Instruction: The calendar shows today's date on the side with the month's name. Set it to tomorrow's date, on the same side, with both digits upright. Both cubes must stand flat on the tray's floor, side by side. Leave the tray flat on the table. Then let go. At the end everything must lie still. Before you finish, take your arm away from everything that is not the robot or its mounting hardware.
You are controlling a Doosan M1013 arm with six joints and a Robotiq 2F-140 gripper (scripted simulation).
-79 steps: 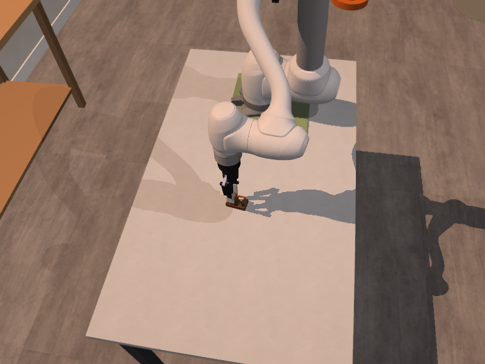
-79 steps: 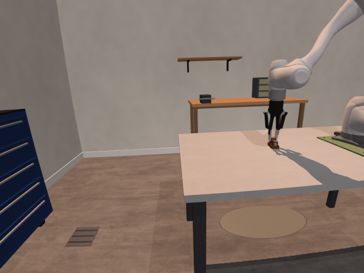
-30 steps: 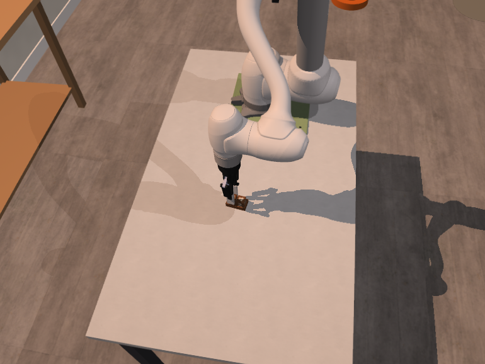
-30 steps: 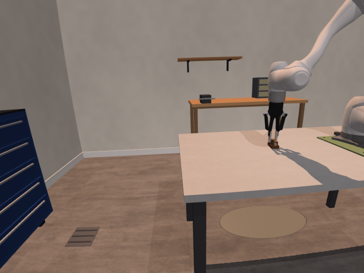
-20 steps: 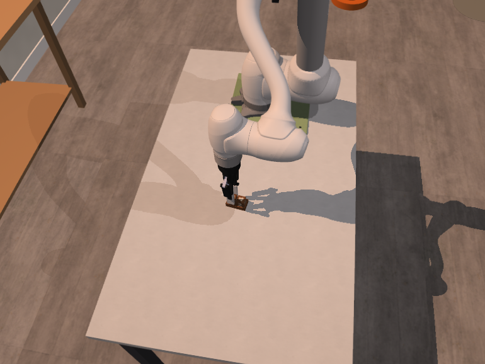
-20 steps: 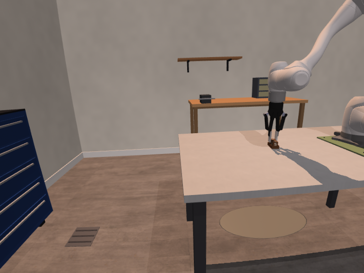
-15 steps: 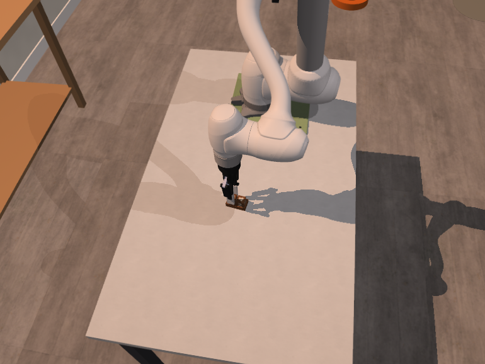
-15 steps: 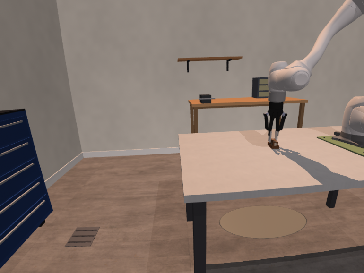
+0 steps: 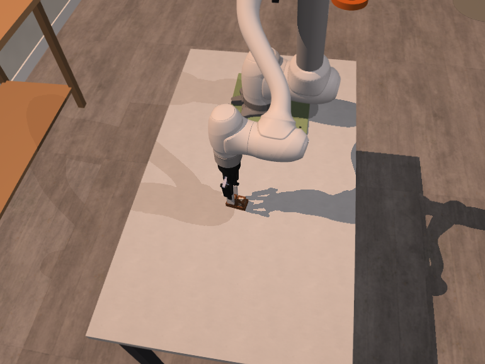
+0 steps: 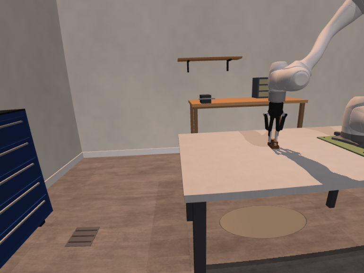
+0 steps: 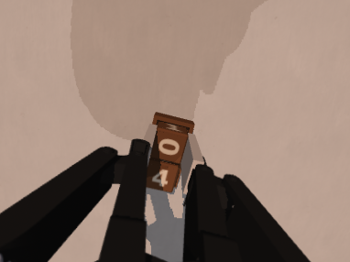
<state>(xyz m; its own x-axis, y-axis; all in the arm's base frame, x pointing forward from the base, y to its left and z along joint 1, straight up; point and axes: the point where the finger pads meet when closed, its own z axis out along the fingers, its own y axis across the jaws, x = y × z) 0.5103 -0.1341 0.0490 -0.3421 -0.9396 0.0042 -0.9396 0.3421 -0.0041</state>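
My hand is 3 cm above the brown digit cube. Round my hand: tray: 2 cm to the left, 5 cm below.
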